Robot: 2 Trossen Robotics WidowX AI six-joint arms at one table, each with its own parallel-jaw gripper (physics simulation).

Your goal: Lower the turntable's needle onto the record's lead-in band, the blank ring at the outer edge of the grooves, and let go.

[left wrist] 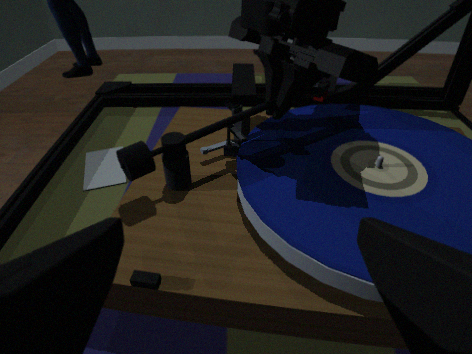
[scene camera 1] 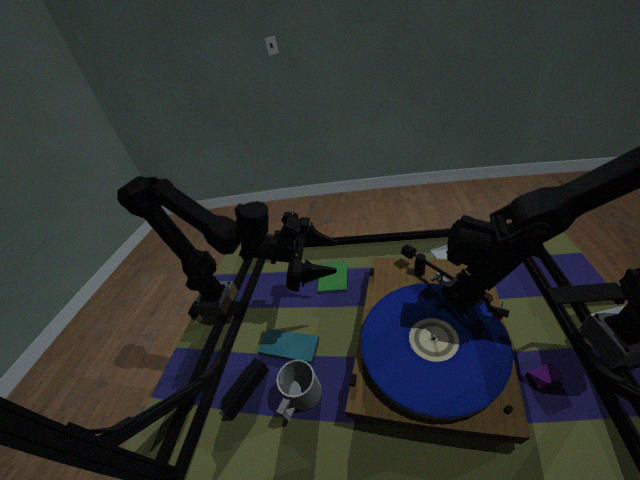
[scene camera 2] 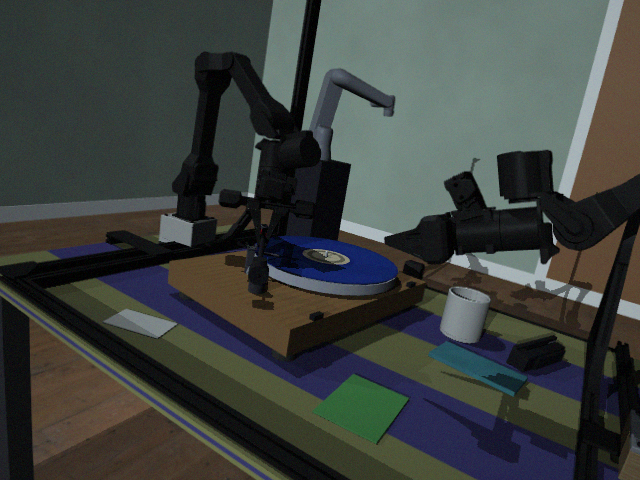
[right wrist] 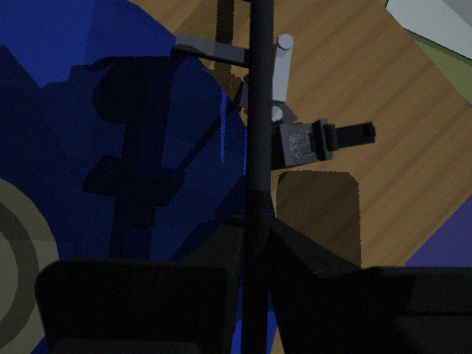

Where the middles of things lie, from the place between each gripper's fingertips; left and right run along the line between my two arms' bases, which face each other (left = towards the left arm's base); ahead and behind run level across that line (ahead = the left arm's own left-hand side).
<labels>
My right gripper is now 4 cm to the right of the black tonearm point(right wrist: 260, 78), 3 cm short of it and 1 cm below it. The rest, counted from my right hand: black block point(scene camera 2: 539, 353) (48 cm to the left, 27 cm behind, 8 cm below); then blue record point(scene camera 1: 468, 365) (12 cm behind, 7 cm to the left, 1 cm below); then white mug point(scene camera 2: 465, 312) (34 cm to the left, 26 cm behind, 5 cm below).
Right now the black tonearm is 4 cm ahead of my left hand, 25 cm to the right of it and 9 cm below it. The rest, counted from my left hand: black block (27 cm behind, 19 cm to the left, 19 cm below); then blue record (11 cm behind, 22 cm to the right, 11 cm below); then white mug (25 cm behind, 5 cm to the left, 16 cm below).
</labels>
